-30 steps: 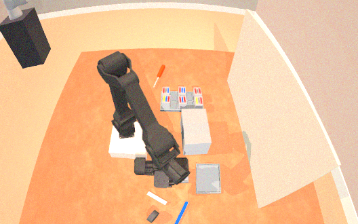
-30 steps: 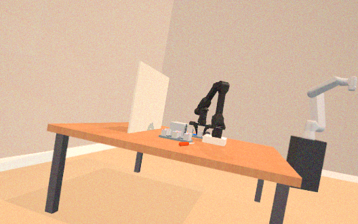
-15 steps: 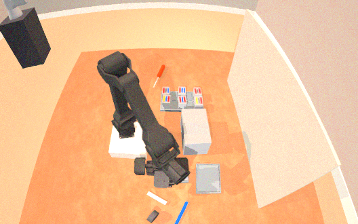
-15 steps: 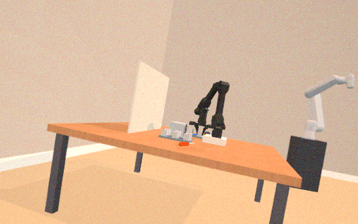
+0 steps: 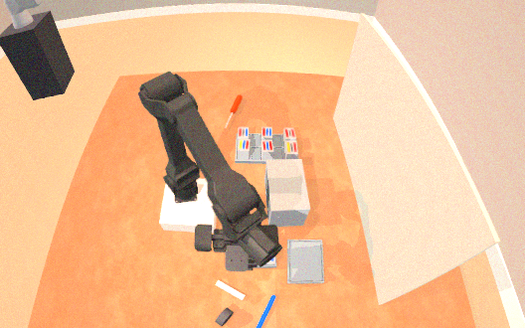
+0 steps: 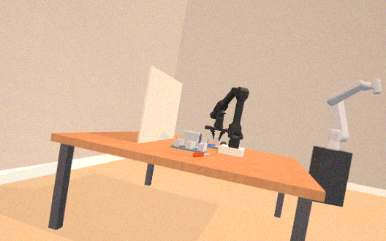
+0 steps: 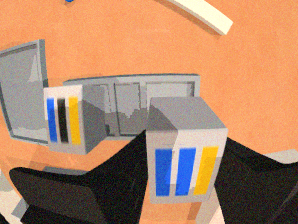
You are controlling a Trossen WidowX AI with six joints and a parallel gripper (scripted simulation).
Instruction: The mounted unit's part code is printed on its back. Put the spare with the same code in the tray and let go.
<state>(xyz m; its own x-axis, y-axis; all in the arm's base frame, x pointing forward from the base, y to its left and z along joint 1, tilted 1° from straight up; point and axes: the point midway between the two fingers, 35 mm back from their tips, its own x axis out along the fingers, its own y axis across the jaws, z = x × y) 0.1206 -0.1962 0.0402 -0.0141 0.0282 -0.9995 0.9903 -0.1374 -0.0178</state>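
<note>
Right now my gripper tip is 18 cm short of the grey tray, 4 cm to the left of it and 5 cm above it. Also, from my gripper tip: white bar: 3 cm behind, 9 cm to the right, 5 cm below; mounted unit: 16 cm ahead, 16 cm to the left; grey rack: 4 cm ahead, 1 cm to the right, 5 cm below.
</note>
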